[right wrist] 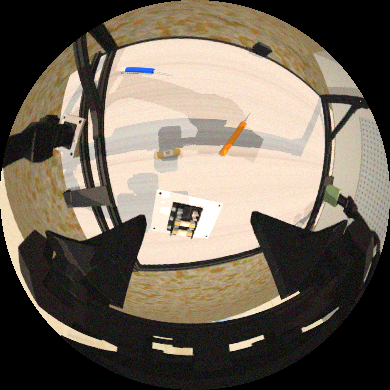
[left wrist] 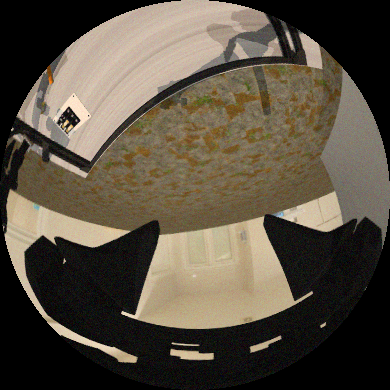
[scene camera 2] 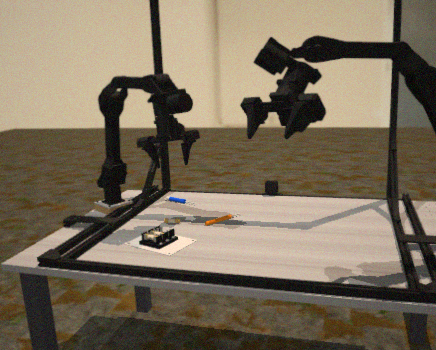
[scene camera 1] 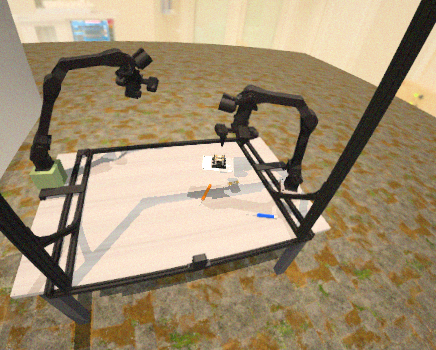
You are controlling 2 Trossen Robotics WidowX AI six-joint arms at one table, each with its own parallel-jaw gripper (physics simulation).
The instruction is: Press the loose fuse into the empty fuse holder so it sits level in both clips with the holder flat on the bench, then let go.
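Frame: origin at the left arm's base, x left, y ahead, z down, level; metres.
Where they show: left gripper, fingertip midpoint: (left wrist: 213, 223) (scene camera 2: 266, 137) (scene camera 1: 142, 88); right gripper, fingertip midpoint: (right wrist: 198, 218) (scene camera 2: 172, 166) (scene camera 1: 231, 147); left arm's base, origin of the base link: (right wrist: 338, 198) (scene camera 1: 44, 166); right arm's base, origin of the base link: (right wrist: 66, 134) (scene camera 2: 113, 201) (scene camera 1: 290, 186).
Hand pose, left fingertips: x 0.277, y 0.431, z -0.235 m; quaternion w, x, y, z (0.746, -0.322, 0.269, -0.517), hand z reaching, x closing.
Note:
Things, the pixels of their top centre, and the offset from my left fingertips. "*": a spot on its surface instead.
- loose fuse, middle of its top: (right wrist: 167, 153) (scene camera 2: 172, 218) (scene camera 1: 233, 181) dy +0.420, dx -0.340, dz +0.329 m
- black fuse holder, middle of its top: (right wrist: 186, 224) (scene camera 2: 159, 230) (left wrist: 64, 123) (scene camera 1: 218, 158) dy +0.374, dx -0.179, dz +0.308 m
- white plate, surface spot: (right wrist: 210, 215) (scene camera 2: 182, 243) (left wrist: 75, 103) * dy +0.307, dx -0.183, dz +0.341 m
- orange-handled tool, middle of its top: (right wrist: 238, 131) (scene camera 2: 223, 216) (scene camera 1: 205, 193) dy +0.267, dx -0.406, dz +0.330 m
- blue-handled tool, middle of its top: (right wrist: 145, 68) (scene camera 2: 181, 198) (scene camera 1: 261, 214) dy +0.492, dx -0.552, dz +0.329 m
- small black box, surface spot: (scene camera 1: 199, 260) (right wrist: 265, 44) * dy +0.191, dx -0.743, dz +0.290 m
The loose fuse (scene camera 1: 233, 183) (scene camera 2: 172, 220) (right wrist: 168, 153), a small tube with gold ends and a pale middle, lies on the table apart from the holder. The black fuse holder (scene camera 1: 218, 161) (scene camera 2: 159, 237) (left wrist: 68, 120) (right wrist: 185, 218) sits on a white plate (scene camera 2: 180, 246) (left wrist: 80, 107) (right wrist: 210, 215). Gold-and-cream fuse parts show in its lower side in the right wrist view; dark clips show above them. My right gripper (scene camera 1: 234, 141) (scene camera 2: 172, 165) (right wrist: 198, 218) is open and empty, high above the table. My left gripper (scene camera 1: 142, 90) (scene camera 2: 269, 137) (left wrist: 213, 223) is open and empty, higher up and far from both.
An orange-handled tool (scene camera 1: 206, 192) (scene camera 2: 219, 220) (right wrist: 233, 139) lies near the loose fuse. A blue-handled tool (scene camera 1: 266, 216) (scene camera 2: 177, 200) (right wrist: 140, 70) lies farther off. A small black box (scene camera 1: 199, 260) (scene camera 2: 271, 187) (right wrist: 262, 49) sits on the black rail around the table.

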